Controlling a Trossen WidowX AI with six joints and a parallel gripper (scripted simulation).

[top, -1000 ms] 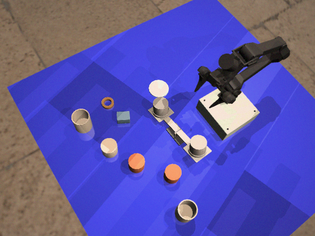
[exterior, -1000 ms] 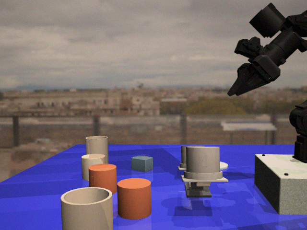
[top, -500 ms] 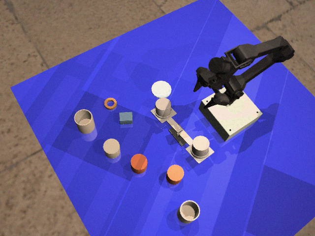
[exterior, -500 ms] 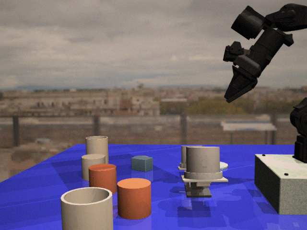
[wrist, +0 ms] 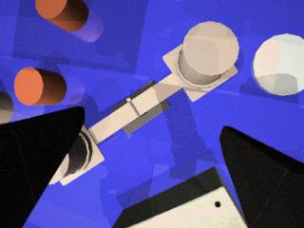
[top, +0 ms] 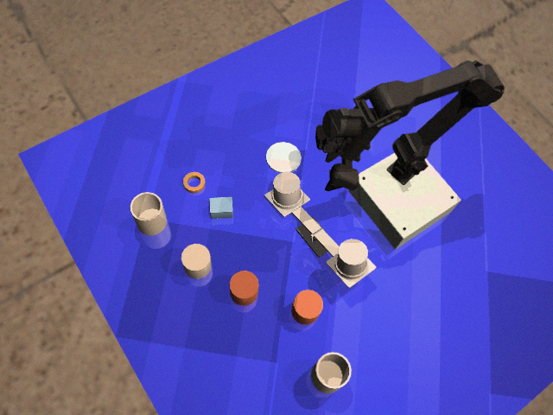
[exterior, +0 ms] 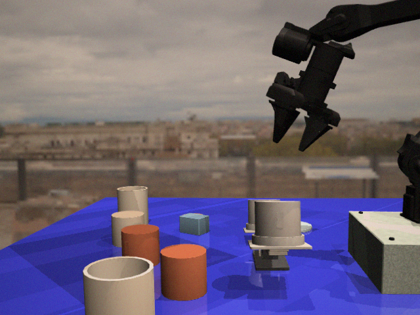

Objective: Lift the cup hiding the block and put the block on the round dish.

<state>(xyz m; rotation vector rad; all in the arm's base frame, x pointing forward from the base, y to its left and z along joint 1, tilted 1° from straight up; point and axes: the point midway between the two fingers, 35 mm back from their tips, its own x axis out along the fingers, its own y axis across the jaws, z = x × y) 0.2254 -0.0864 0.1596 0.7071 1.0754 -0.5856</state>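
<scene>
The pale green block is 17 cm below my gripper tip, 8 cm to the right of it and 3 cm ahead of it. Round my gripper tip: round pale dish (21 cm below, 18 cm to the right, 6 cm behind).
</scene>
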